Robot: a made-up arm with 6 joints. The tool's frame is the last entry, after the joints.
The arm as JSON. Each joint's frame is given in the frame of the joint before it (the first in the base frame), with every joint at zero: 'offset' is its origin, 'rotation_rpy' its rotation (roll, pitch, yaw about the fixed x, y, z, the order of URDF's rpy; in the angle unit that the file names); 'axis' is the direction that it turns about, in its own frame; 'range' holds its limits. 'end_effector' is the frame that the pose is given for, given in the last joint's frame.
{
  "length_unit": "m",
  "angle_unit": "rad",
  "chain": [
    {
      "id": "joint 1",
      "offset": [
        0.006,
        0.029,
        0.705
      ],
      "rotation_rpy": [
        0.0,
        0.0,
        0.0
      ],
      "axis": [
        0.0,
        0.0,
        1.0
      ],
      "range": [
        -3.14,
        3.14
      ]
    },
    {
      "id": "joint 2",
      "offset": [
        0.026,
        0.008,
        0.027
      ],
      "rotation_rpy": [
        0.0,
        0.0,
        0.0
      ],
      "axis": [
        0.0,
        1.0,
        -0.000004
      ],
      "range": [
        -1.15,
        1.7
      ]
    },
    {
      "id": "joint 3",
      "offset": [
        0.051,
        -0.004,
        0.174
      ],
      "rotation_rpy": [
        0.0,
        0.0,
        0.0
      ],
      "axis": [
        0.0,
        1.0,
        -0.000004
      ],
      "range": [
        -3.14,
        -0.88
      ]
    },
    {
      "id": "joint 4",
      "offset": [
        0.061,
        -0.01,
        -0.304
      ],
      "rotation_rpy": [
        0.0,
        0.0,
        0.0
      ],
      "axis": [
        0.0,
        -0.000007,
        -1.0
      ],
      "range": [
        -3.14,
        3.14
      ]
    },
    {
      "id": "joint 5",
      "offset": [
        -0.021,
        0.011,
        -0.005
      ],
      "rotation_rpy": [
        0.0,
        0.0,
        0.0
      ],
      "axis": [
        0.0,
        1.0,
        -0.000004
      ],
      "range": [
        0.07,
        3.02
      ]
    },
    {
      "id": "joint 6",
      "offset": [
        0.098,
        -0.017,
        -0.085
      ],
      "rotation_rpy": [
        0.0,
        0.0,
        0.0
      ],
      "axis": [
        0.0,
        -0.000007,
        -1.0
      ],
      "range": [
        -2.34,
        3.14
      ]
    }
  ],
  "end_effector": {
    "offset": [
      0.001,
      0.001,
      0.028
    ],
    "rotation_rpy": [
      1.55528,
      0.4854,
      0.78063
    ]
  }
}
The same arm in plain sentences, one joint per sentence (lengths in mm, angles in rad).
The arm has six revolute joints in a row. What follows holds with every joint at zero, and every direction is one of the base frame's. Joint 1 lies 6.0 mm along +x and 29.0 mm along +y and 705.0 mm along +z from the base frame's origin and rotates about +z, from -3.1400 to 3.1400 rad. Joint 2 lies 26.0 mm along +x and 8.0 mm along +y and 27.0 mm along +z from joint 1 and rotates about +y, from -1.1500 to 1.7000 rad. Joint 3 lies 51.0 mm along +x and 4.0 mm along -y and 174.0 mm along +z from joint 2 and rotates about +y, from -3.1400 to -0.8800 rad. Joint 4 lies 61.0 mm along +x and 10.0 mm along -y and 304.0 mm along -z from joint 3 and rotates about -z, from -3.1400 to 3.1400 rad. Joint 5 lies 21.0 mm along -x and 11.0 mm along +y and 5.0 mm along -z from joint 4 and rotates about +y, from 0.0700 to 3.0200 rad. Joint 6 lies 98.0 mm along +x and 17.0 mm along -y and 85.0 mm along -z from joint 5 and rotates about -z, from -2.3400 to 3.1400 rad. The tool frame, which is the frame that the pose is given for, lies 1.0 mm along +x and 1.0 mm along +y and 28.0 mm along +z from joint 6; its axes are the base frame's turned by roll 1.5553, pitch 0.4854 and yaw 0.7806 rad (as in URDF: about the fixed x, then y, then z).
